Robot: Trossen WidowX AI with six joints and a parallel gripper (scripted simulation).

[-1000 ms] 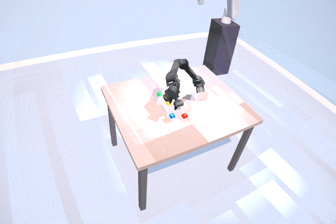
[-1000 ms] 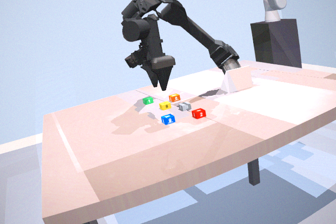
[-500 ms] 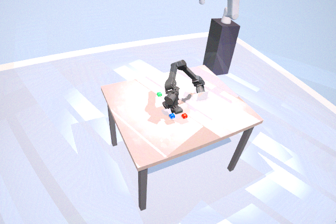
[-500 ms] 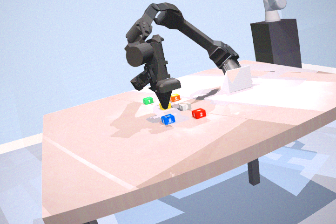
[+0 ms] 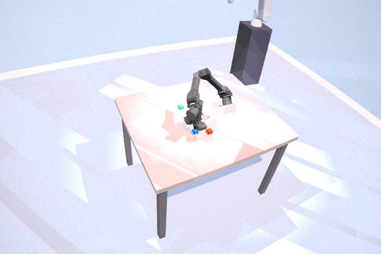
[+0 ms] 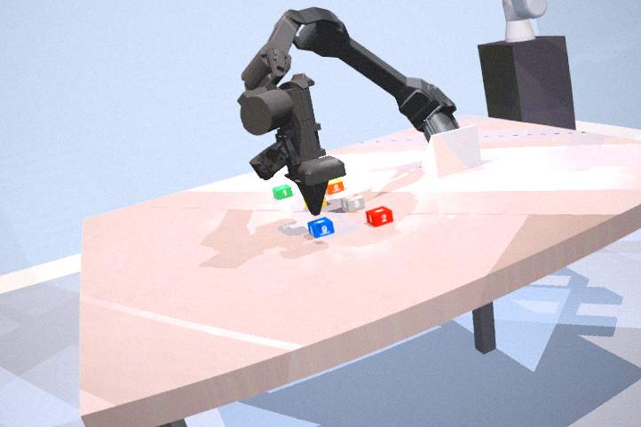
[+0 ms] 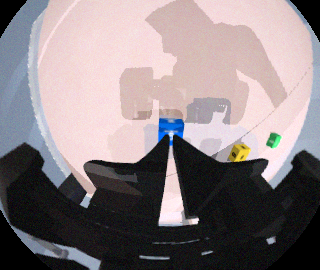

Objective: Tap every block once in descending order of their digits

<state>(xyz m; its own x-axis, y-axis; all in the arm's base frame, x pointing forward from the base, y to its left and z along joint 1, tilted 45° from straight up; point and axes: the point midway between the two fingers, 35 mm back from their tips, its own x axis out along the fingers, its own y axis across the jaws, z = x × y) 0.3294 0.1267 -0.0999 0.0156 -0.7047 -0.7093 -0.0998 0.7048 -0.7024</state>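
Now: the blue block 2 cm below my gripper tip. The rest, counted from my gripper tip: grey block (9 cm behind, 9 cm to the right, 2 cm below); red block (10 cm behind, 2 cm to the left, 2 cm below); yellow block (4 cm behind, 15 cm to the right, 2 cm below).
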